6 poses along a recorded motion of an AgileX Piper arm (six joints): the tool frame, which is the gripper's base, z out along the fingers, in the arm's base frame.
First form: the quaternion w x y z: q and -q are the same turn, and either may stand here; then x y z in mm.
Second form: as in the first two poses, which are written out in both.
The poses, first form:
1: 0.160 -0.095 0.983 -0.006 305 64 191
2: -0.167 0.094 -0.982 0.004 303 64 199
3: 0.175 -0.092 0.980 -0.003 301 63 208
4: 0.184 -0.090 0.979 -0.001 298 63 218
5: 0.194 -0.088 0.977 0.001 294 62 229
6: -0.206 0.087 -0.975 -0.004 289 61 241
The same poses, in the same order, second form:
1: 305 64 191 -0.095 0.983 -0.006 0.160
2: 303 64 199 -0.094 0.982 -0.004 0.167
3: 301 63 208 -0.092 0.980 -0.003 0.175
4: 298 63 218 -0.090 0.979 -0.001 0.184
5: 294 62 229 -0.088 0.977 0.001 0.194
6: 289 61 241 -0.087 0.975 0.004 0.206
